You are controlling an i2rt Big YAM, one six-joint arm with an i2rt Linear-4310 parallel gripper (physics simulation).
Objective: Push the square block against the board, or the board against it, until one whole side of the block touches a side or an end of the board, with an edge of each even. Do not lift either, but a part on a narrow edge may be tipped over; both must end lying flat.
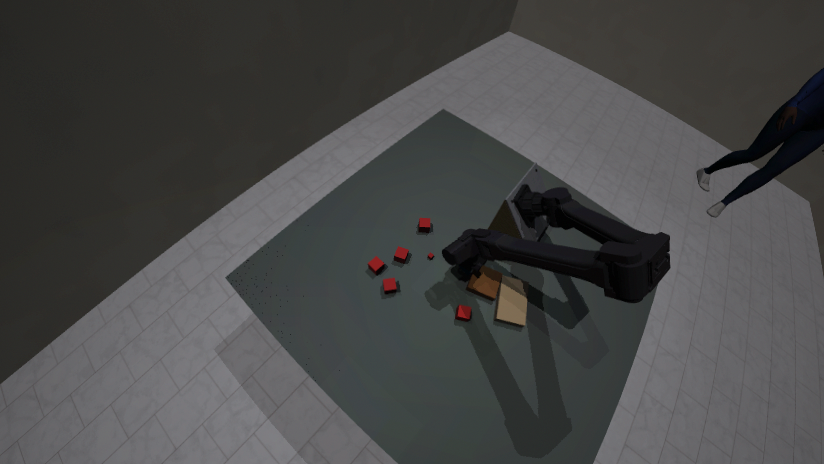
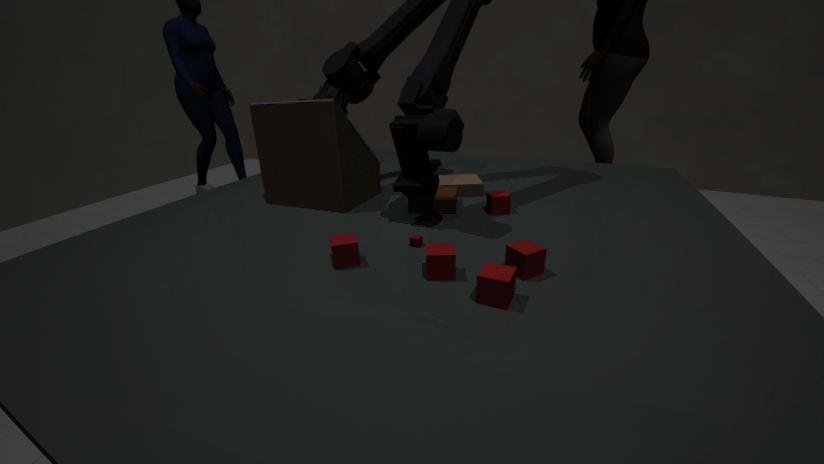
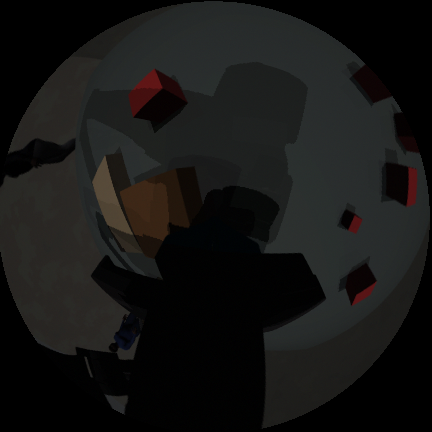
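Pixels of known places: gripper, fingertip midpoint: (image 1: 468,274) (image 2: 427,213) (image 3: 214,221); arm's base, link origin: (image 1: 524,204) (image 2: 322,122).
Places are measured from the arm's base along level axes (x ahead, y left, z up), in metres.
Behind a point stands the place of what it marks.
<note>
The square block (image 1: 485,284) @(x 0.263, y 0.033, z -0.155 m) (image 2: 446,199) @(x 0.288, y -0.016, z -0.156 m) (image 3: 146,209) @(x 0.268, y 0.031, z -0.155 m) is brown and lies flat on the dark mat (image 1: 357,190) @(x 0.209, y -0.592, z -0.187 m). The board (image 1: 511,304) @(x 0.272, y 0.143, z -0.155 m) (image 2: 467,183) @(x 0.306, y 0.116, z -0.156 m) (image 3: 105,191) @(x 0.287, y 0.138, z -0.155 m) is lighter tan and lies flat just beyond it. The two touch at an angle near one end of the board, and their edges are not even. My gripper (image 1: 463,273) @(x 0.251, y -0.035, z -0.184 m) (image 2: 424,214) @(x 0.251, y -0.035, z -0.184 m) (image 3: 214,221) @(x 0.251, y -0.035, z -0.184 m) is shut and empty. It is low at the mat, pressed against the side of the block that faces away from the board.
Several red cubes (image 1: 401,253) @(x 0.345, y -0.265, z -0.147 m) (image 2: 441,261) @(x 0.349, y -0.286, z -0.157 m) lie scattered on the mat, one (image 1: 463,312) @(x 0.394, y 0.019, z -0.147 m) (image 2: 498,203) @(x 0.393, y 0.000, z -0.162 m) close to the board, plus a tiny one (image 1: 430,255) @(x 0.279, y -0.184, z -0.171 m). A slanted brown panel (image 1: 506,222) @(x 0.076, y -0.021, z -0.041 m) (image 2: 299,153) @(x -0.031, y -0.057, z -0.059 m) stands by the arm's base. People (image 1: 766,149) (image 2: 201,87) walk beyond the mat.
</note>
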